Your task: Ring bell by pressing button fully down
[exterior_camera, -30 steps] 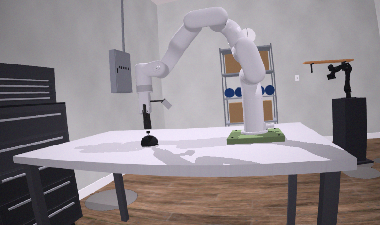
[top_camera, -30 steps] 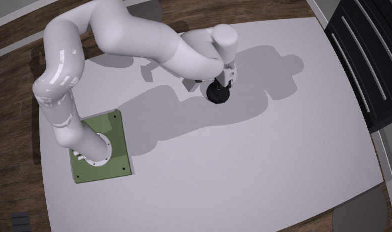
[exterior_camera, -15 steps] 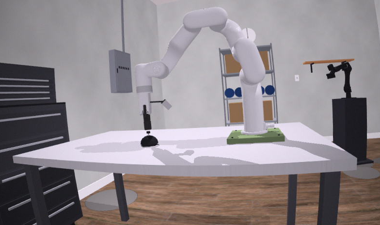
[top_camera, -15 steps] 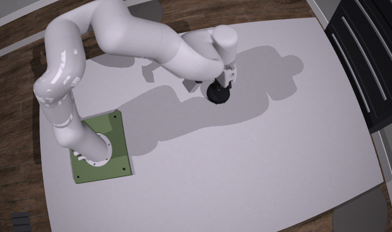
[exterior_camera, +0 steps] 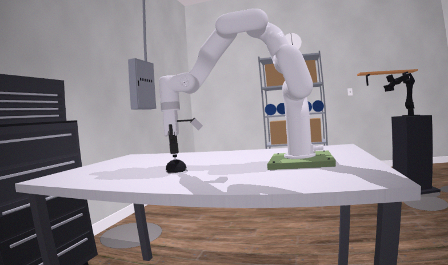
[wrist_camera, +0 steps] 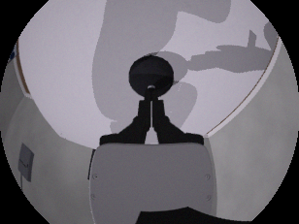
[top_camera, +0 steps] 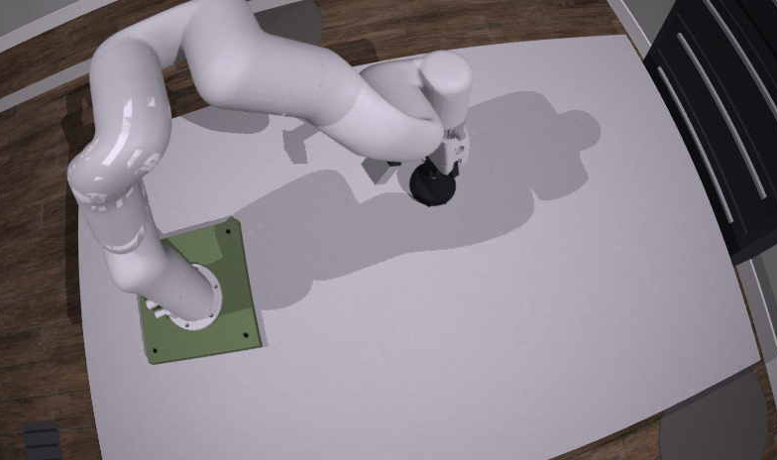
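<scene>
Now: the black dome bell 50 mm below my hand.
</scene>
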